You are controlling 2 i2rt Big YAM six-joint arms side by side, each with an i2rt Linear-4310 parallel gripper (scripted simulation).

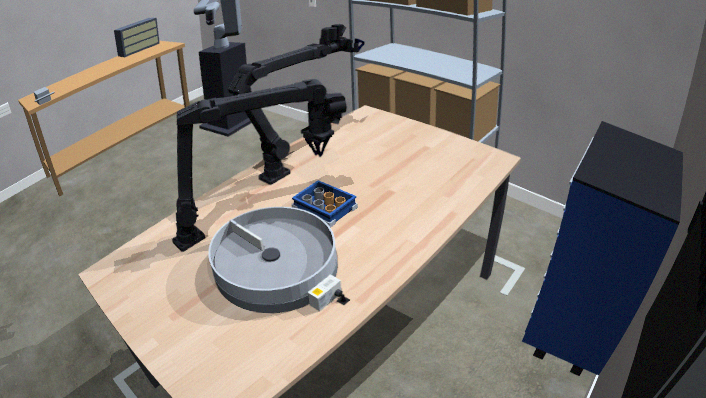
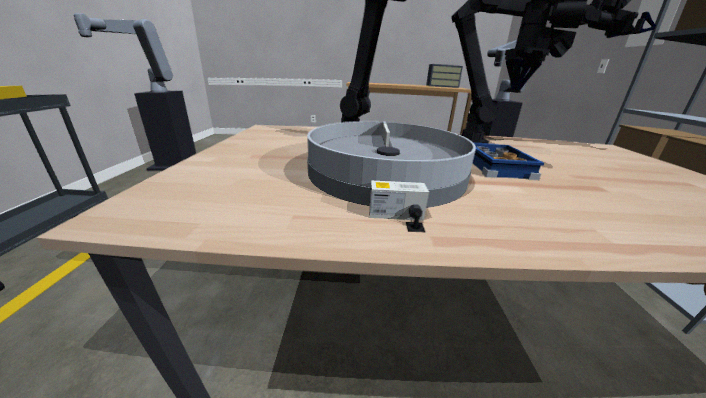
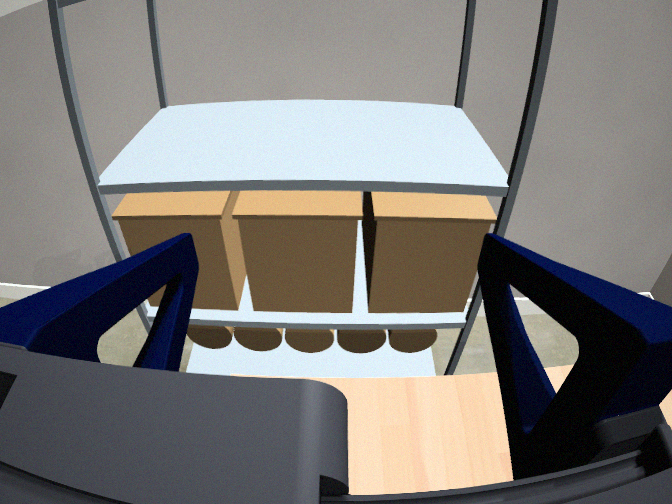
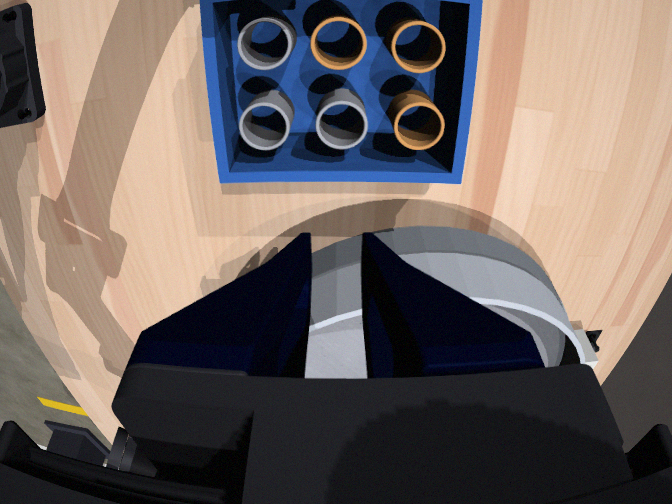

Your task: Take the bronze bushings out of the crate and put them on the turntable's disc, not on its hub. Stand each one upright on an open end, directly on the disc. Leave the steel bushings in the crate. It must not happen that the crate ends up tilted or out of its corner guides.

Scene:
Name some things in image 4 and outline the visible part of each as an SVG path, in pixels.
The right gripper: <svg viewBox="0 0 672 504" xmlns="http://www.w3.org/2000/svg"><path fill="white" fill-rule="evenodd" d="M672 435L667 425L657 424L629 452L624 453L621 433L591 366L587 364L570 364L545 367L534 338L529 331L408 264L370 232L362 234L361 252L362 321L367 378L305 378L311 313L312 250L311 234L301 233L263 265L140 333L111 407L117 419L165 479L112 469L41 449L15 421L5 421L0 430L0 504L672 504Z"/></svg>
A bronze bushing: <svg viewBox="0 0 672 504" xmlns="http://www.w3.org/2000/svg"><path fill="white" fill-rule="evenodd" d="M397 94L389 105L388 114L398 141L403 146L413 150L424 150L435 145L443 135L444 119L432 100L425 93L418 90L406 90ZM432 109L430 118L423 127L416 130L406 130L398 126L399 118L409 108L425 106Z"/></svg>

